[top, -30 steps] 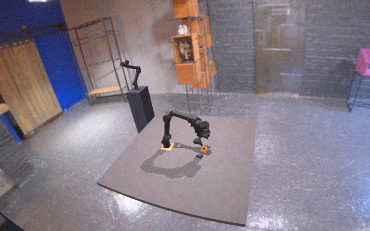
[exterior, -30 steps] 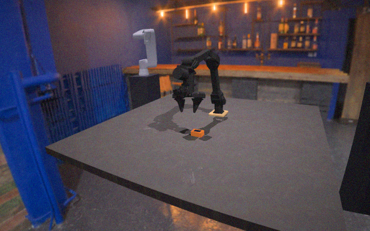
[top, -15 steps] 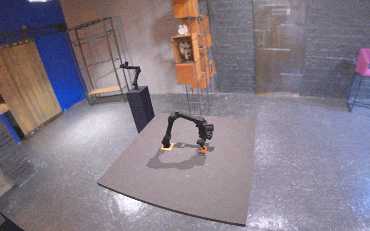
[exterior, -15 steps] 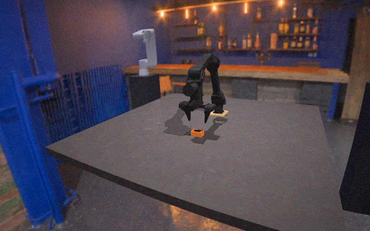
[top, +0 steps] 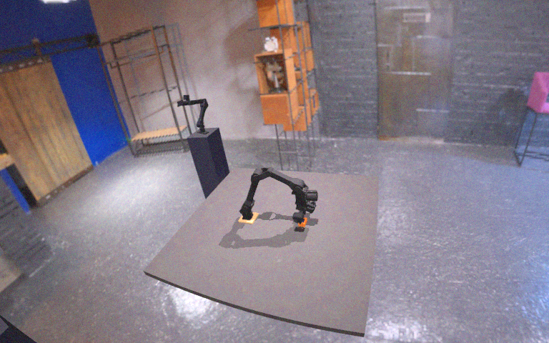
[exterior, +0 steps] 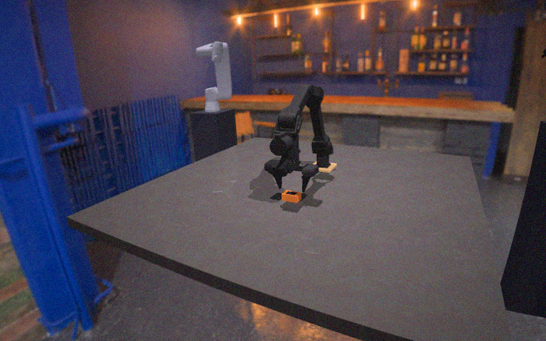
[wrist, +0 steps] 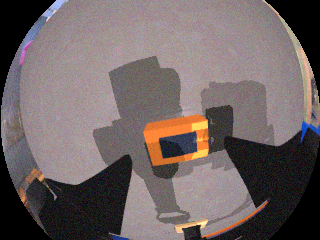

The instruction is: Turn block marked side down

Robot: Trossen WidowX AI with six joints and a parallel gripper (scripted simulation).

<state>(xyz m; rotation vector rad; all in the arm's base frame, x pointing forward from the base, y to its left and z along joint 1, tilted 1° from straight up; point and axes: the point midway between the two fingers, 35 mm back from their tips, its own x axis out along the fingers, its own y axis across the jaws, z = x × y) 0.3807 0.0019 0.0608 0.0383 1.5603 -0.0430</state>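
My gripper tip is 2 cm above the orange block.
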